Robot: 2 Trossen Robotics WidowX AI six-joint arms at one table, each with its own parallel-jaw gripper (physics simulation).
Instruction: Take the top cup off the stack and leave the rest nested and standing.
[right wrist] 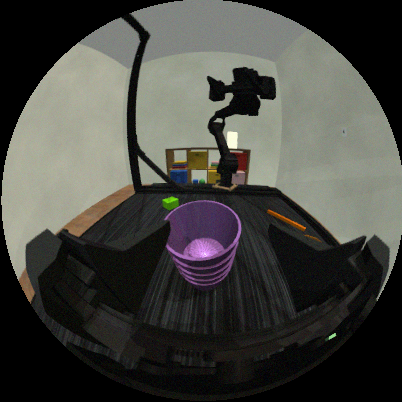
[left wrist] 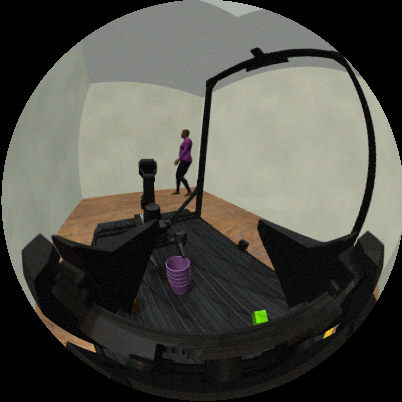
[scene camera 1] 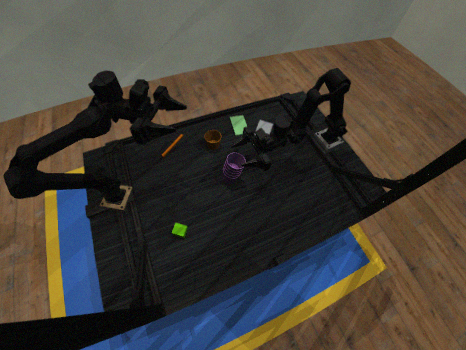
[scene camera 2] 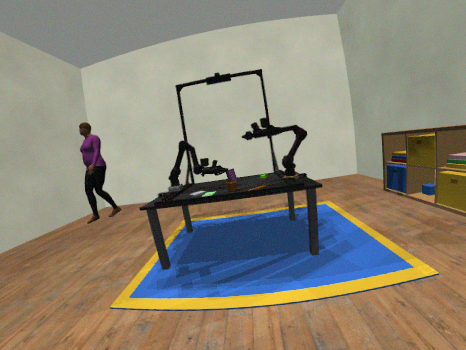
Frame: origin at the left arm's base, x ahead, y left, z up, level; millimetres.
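Seen in the pictures: left gripper, fingertip midpoint: (right wrist: pixel 224 72) (left wrist: pixel 209 224) (scene camera 1: pixel 181 118) (scene camera 2: pixel 244 136); right gripper, fingertip midpoint: (right wrist: pixel 220 227) (left wrist: pixel 170 262) (scene camera 1: pixel 236 155) (scene camera 2: pixel 228 169); left arm's base, origin of the base link: (right wrist: pixel 225 184) (scene camera 1: pixel 116 196) (scene camera 2: pixel 290 175); right arm's base, origin of the base link: (scene camera 1: pixel 329 137) (scene camera 2: pixel 175 185).
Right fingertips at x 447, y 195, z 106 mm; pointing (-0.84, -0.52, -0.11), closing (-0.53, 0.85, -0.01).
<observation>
Pixels of each thing's top centre, then the offset from my right fingertips to it. Level surfaces: height alone.
- black table, its level: dz -135 mm
- orange cup, middle of its top: (scene camera 1: pixel 212 136) (scene camera 2: pixel 231 182) dx -120, dy +136, dz -74 mm
- orange stick, middle of its top: (right wrist: pixel 285 218) (scene camera 1: pixel 172 144) dx -300, dy +99, dz -125 mm
- green block, middle of its top: (right wrist: pixel 169 199) (scene camera 1: pixel 179 229) (left wrist: pixel 260 315) dx -167, dy -282, dz -107 mm
- pale green sheet, middle of its top: (scene camera 1: pixel 239 124) dx -11, dy +276, dz -125 mm
- white flat piece, middle of its top: (scene camera 1: pixel 263 129) dx +111, dy +266, dz -120 mm
A stack of nested purple cups (scene camera 1: pixel 233 166) (scene camera 2: pixel 231 175) (left wrist: pixel 179 275) (right wrist: pixel 203 245) stands upright on the black table (scene camera 1: pixel 200 270). Several rims show one below another, and the top cup's open mouth shows in the right wrist view. My right gripper (scene camera 1: pixel 239 155) (right wrist: pixel 220 227) is open and empty, with its fingertips close beside the upper part of the stack. In the right wrist view the rim overlaps one fingertip; whether they touch I cannot tell. My left gripper (scene camera 1: pixel 180 118) (left wrist: pixel 209 224) is open and empty, high above the table and away from the stack.
An orange cup (scene camera 1: pixel 213 140) stands near the stack. An orange stick (scene camera 1: pixel 172 145) (right wrist: pixel 286 220), a green block (scene camera 1: pixel 180 230) (left wrist: pixel 260 317) (right wrist: pixel 170 203), a pale green sheet (scene camera 1: pixel 239 125) and a white flat piece (scene camera 1: pixel 264 127) lie on the table. A person (scene camera 2: pixel 91 150) (left wrist: pixel 185 150) is beyond the table.
</observation>
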